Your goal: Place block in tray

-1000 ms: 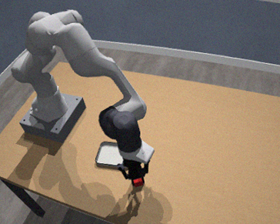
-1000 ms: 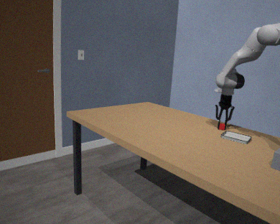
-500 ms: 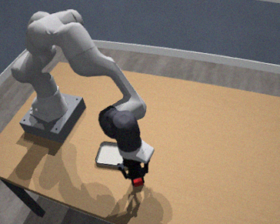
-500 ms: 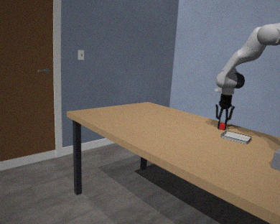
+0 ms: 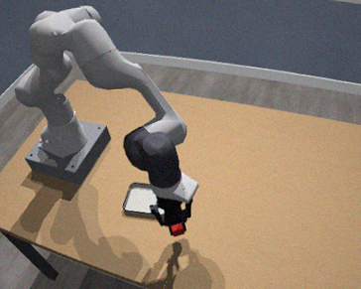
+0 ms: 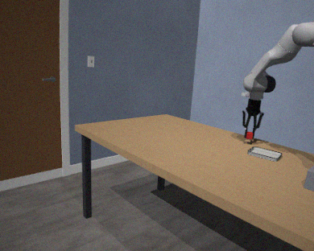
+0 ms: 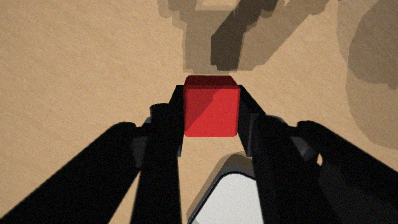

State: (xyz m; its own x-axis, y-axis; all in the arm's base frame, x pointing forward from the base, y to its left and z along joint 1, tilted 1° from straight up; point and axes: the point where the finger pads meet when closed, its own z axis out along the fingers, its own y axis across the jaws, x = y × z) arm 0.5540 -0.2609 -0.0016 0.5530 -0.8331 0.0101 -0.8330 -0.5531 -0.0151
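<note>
The tray is 160 mm behind my hand, 110 mm to the left of it and 60 mm below it. The rest, counted from my hand: block 20 mm below.
</note>
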